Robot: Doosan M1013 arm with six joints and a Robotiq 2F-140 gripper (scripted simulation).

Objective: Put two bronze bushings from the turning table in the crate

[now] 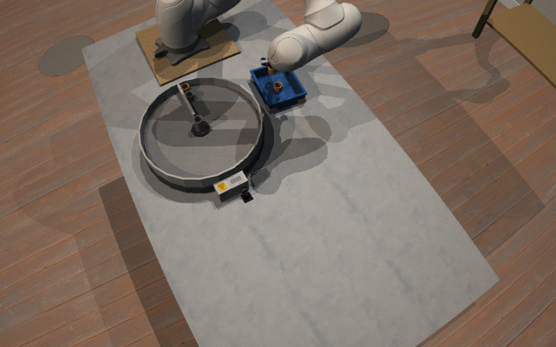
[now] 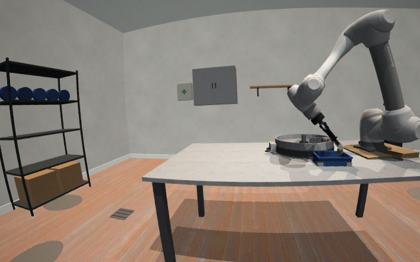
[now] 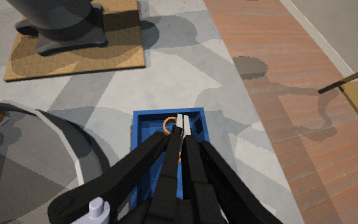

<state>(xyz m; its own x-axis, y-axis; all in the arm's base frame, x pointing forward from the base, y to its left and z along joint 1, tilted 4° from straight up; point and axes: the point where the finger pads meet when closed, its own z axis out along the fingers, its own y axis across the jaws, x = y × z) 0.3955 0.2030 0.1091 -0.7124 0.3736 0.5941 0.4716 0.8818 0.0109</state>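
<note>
Right now my hand is 80 mm above the blue crate, 30 mm short of it and 20 mm to the left of it. From my hand the other things lie so: round grey turning table 350 mm to the right, 60 mm ahead, 50 mm below.
</note>
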